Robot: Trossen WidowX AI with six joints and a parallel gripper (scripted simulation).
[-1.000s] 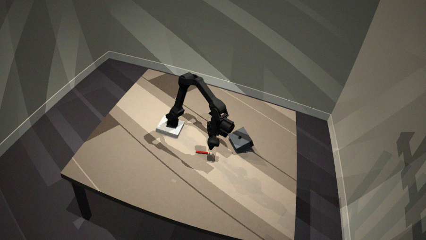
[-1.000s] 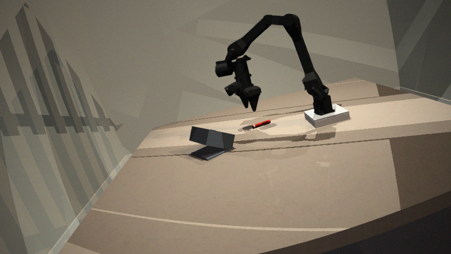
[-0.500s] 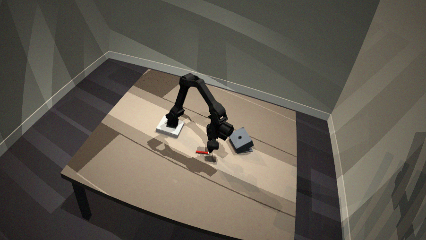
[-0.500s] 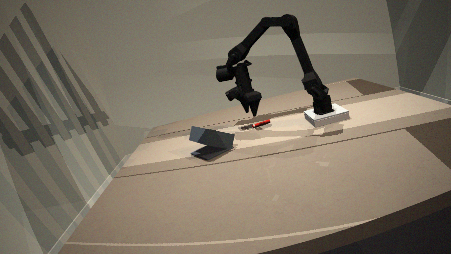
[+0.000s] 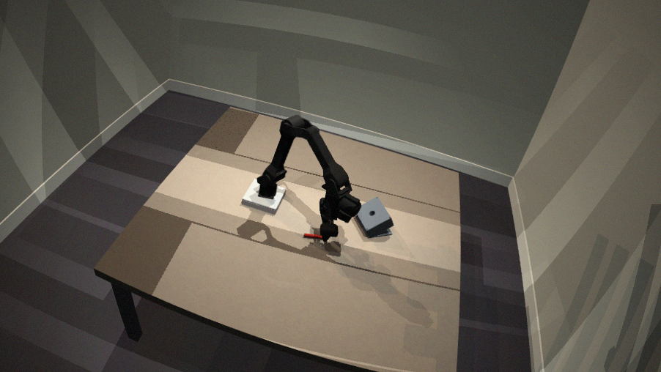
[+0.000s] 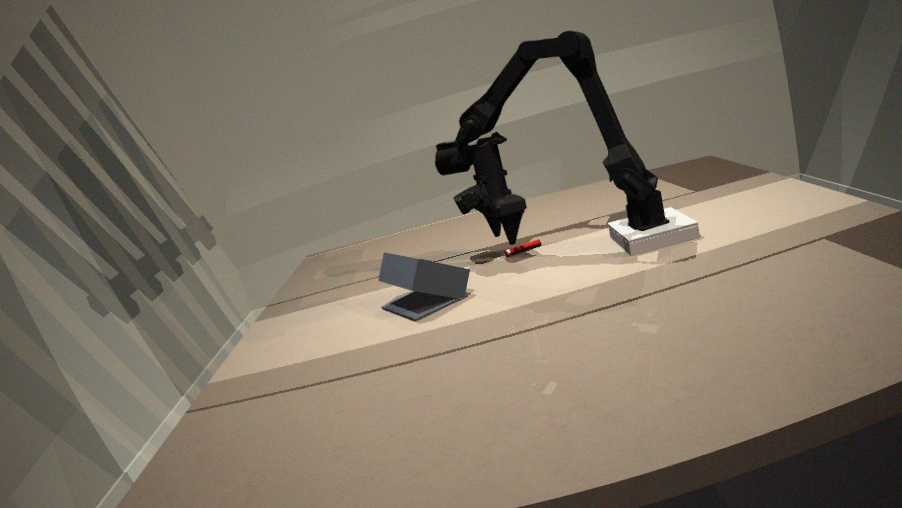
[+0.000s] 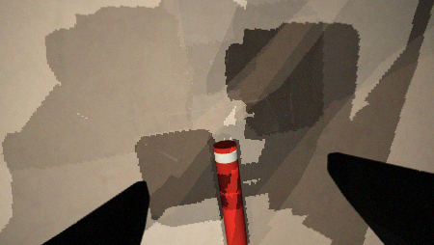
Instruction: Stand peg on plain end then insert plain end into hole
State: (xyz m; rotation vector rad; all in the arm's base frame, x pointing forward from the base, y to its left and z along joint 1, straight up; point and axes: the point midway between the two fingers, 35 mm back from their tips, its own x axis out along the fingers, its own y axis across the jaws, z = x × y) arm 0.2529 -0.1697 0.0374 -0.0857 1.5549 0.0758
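Now: gripper tip 20 mm past the red peg and 30 mm above it. The rest, counted from my gripper tip: dark flat foot 200 mm ahead, 140 mm to the left, 30 mm below; sloped panel 190 mm ahead, 130 mm to the left, 20 mm above.
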